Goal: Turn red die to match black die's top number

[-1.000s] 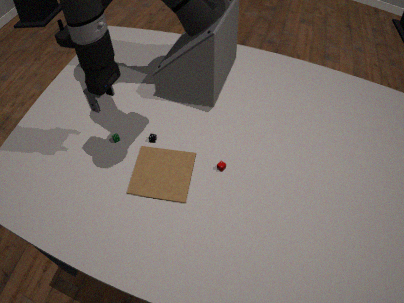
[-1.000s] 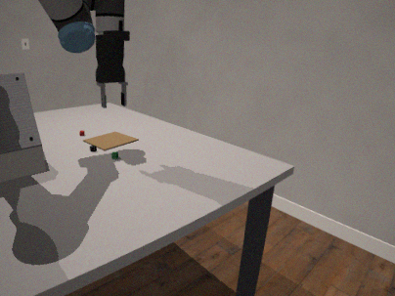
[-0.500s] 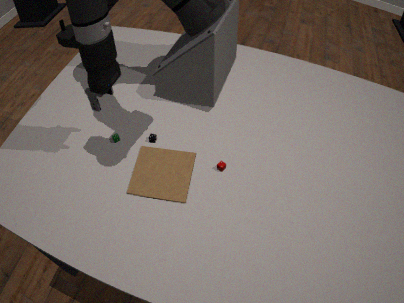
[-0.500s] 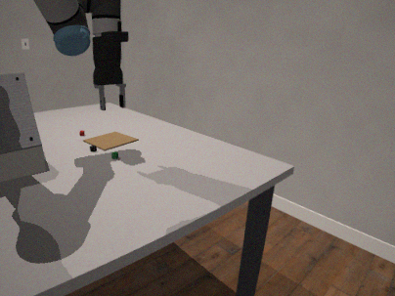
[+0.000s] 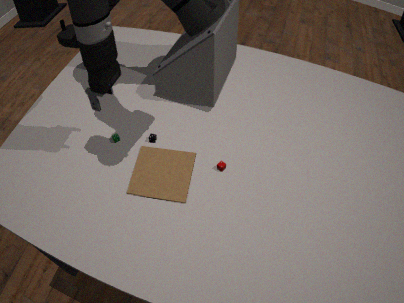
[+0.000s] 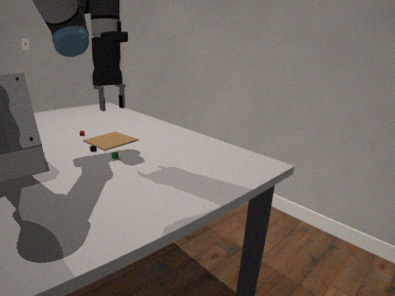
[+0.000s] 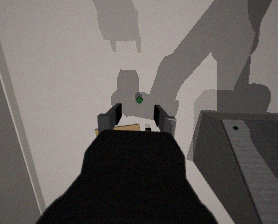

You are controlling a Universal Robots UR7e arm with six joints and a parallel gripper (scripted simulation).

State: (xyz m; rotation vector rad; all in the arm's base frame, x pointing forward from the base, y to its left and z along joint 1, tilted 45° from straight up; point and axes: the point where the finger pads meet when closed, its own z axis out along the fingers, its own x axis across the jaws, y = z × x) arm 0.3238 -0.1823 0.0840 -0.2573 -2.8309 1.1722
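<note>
My gripper is now 1 cm to the right of the green die and 15 cm above it. From my hand the other things lie so: black die 2 cm behind, 10 cm to the left, 15 cm below; tan mat 7 cm ahead, 15 cm to the left, 16 cm below; red die 3 cm ahead, 29 cm to the left, 15 cm below.
</note>
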